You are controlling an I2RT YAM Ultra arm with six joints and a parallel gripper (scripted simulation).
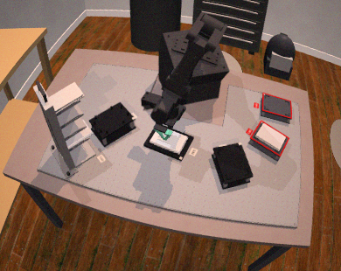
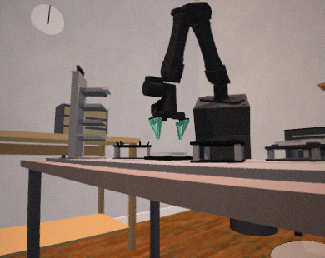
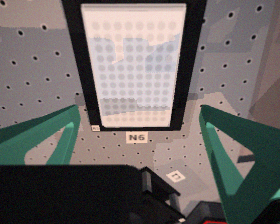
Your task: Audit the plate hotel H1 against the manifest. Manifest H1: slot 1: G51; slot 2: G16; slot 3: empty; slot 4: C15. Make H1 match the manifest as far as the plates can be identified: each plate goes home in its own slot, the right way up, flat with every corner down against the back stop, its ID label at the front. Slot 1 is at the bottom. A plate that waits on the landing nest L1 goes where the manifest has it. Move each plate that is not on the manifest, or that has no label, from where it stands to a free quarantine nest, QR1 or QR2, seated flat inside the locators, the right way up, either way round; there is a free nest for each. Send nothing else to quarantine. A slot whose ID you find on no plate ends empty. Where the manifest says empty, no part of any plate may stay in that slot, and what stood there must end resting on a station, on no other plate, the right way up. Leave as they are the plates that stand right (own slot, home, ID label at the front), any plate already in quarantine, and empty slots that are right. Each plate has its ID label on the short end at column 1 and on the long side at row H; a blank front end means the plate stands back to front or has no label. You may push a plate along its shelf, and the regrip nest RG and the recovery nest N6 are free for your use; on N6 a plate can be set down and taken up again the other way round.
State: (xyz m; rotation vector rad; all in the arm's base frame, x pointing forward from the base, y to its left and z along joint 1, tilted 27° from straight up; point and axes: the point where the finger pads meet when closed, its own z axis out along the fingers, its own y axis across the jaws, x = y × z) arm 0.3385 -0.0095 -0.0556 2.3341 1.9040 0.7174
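My gripper is now 8 cm above the recovery nest N6. Also, from my hand: RG label 19 cm to the right, 8 cm below, 8 cm behind; black regrip nest 25 cm to the right, 3 cm below; N6 tag 10 cm to the left, 8 cm below, 2 cm ahead.
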